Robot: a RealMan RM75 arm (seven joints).
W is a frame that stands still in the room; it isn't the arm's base.
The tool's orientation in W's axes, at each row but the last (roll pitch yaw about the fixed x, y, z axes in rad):
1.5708, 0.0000, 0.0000
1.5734, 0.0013, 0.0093
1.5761, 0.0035, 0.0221
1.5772, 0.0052, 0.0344
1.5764, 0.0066, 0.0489
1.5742, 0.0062, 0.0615
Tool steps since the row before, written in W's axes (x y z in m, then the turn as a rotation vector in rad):
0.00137, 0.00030, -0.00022, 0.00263, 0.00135, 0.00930
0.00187, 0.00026, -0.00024, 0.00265, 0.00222, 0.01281
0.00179, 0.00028, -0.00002, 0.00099, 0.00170, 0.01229
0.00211, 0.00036, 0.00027, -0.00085, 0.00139, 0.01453
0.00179, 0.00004, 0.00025, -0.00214, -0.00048, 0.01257
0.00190, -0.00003, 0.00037, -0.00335, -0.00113, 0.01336
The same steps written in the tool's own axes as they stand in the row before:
0.00137, -0.00022, -0.00030, 0.00263, 0.00930, -0.00135
0.00187, -0.00024, -0.00024, 0.00265, 0.01281, -0.00223
0.00180, -0.00001, -0.00024, 0.00098, 0.01228, -0.00174
0.00212, 0.00028, -0.00029, -0.00088, 0.01452, -0.00151
0.00179, 0.00026, 0.00005, -0.00224, 0.01256, 0.00030
0.00189, 0.00038, 0.00015, -0.00350, 0.01334, 0.00088

